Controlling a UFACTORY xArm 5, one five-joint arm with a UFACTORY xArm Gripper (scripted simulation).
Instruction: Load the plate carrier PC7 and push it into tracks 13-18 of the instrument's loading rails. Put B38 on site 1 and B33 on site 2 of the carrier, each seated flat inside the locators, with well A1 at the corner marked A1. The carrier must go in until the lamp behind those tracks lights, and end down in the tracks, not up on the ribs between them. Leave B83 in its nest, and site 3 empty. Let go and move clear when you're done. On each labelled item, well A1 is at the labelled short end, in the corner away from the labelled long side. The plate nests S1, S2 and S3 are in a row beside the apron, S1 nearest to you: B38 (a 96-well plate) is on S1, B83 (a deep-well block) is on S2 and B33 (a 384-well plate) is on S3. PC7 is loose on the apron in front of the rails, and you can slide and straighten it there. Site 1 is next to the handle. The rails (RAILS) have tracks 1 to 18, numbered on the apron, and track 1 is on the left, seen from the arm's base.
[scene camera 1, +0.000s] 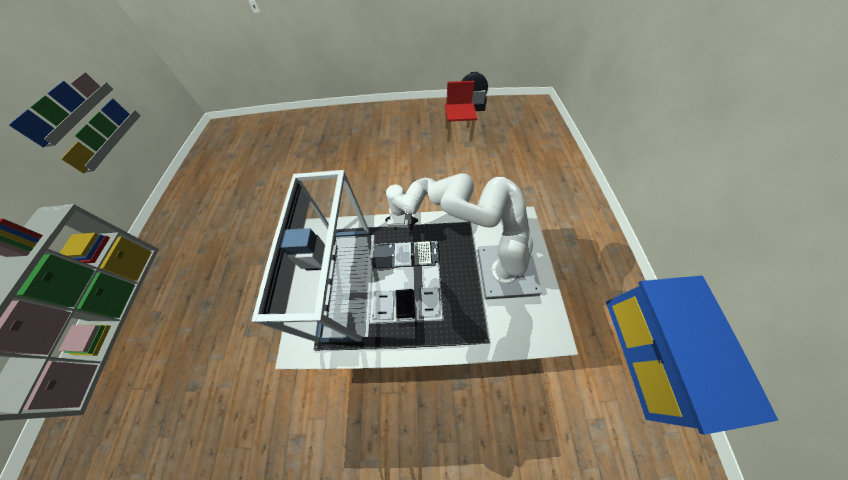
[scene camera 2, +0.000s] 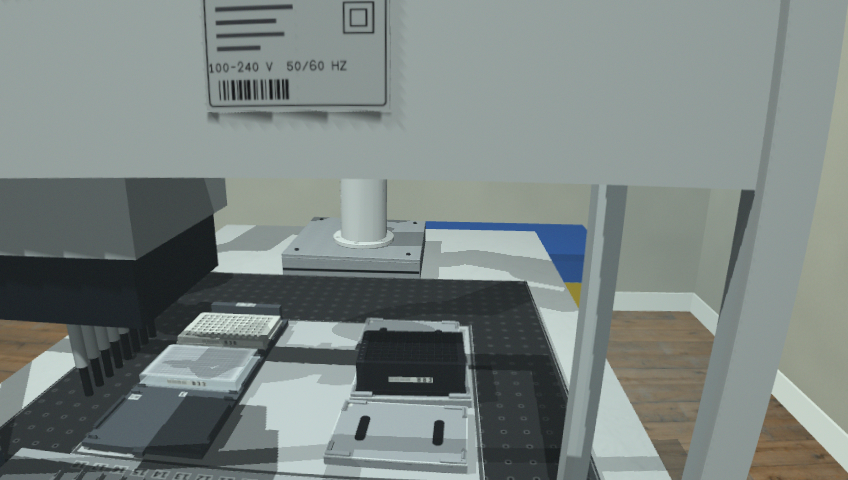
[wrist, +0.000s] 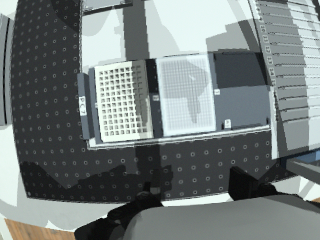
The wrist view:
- my gripper: 195, 182
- white 96-well plate: 136, 127
